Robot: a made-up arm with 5 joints.
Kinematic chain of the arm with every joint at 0, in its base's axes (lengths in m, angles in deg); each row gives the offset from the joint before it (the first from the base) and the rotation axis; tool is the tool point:
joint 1: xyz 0 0 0.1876 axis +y
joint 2: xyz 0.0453 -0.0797 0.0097 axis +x
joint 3: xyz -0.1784 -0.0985 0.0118 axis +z
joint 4: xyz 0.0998 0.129 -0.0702 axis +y
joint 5: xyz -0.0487 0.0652 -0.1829 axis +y
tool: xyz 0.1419 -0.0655 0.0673
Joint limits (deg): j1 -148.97..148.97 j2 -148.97..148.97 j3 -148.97..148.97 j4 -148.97..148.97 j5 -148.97..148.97
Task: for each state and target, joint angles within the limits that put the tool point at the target. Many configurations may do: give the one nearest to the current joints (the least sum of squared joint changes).
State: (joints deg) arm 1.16 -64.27 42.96 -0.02 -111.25
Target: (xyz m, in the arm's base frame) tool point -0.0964 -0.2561 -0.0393
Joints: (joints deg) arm -32.04 -52.09 27.58 -29.08 -121.89
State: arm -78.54 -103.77 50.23 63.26 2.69
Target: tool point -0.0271 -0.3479 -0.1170
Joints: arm -106.37 -88.77 61.50 59.61 55.00
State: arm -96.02 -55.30 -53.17 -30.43 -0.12
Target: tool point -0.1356 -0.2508 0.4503
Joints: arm -58.52 -76.24 -54.35 -46.95 27.61
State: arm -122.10 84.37 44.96 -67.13 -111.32
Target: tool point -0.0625 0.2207 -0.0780
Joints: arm -106.47 96.68 82.12 -66.64 -148.97
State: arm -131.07 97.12 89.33 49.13 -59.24
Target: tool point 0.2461 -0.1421 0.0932
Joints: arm -148.74 78.67 84.21 73.14 -94.78
